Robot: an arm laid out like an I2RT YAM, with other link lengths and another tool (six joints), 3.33 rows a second.
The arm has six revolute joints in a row. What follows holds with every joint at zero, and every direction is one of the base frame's.
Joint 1 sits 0.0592 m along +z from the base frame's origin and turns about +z.
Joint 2 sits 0.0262 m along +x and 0.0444 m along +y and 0.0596 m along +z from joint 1 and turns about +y.
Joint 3 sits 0.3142 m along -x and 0.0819 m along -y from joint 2 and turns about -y.
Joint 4 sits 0.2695 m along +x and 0.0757 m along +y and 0.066 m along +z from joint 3 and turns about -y.
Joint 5 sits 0.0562 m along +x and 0.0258 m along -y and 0.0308 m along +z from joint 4 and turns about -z.
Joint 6 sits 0.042 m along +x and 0.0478 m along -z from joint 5 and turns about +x.
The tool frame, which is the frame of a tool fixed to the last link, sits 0.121 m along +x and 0.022 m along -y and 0.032 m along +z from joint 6; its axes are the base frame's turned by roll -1.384, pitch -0.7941 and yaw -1.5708 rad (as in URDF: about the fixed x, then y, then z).
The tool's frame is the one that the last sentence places.
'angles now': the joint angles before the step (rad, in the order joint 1, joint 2, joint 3, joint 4, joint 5, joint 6). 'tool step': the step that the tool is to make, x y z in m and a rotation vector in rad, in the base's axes. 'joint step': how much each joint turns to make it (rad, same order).
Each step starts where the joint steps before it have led.
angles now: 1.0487 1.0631 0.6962 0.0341 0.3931 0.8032
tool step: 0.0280 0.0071 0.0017 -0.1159 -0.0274 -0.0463
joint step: -0.0518 0.1096 0.0791 -0.0197 0.0243 -0.0874
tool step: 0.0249 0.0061 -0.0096 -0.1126 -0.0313 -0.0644
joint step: -0.0241 0.1147 0.0434 0.0265 0.0719 -0.0726
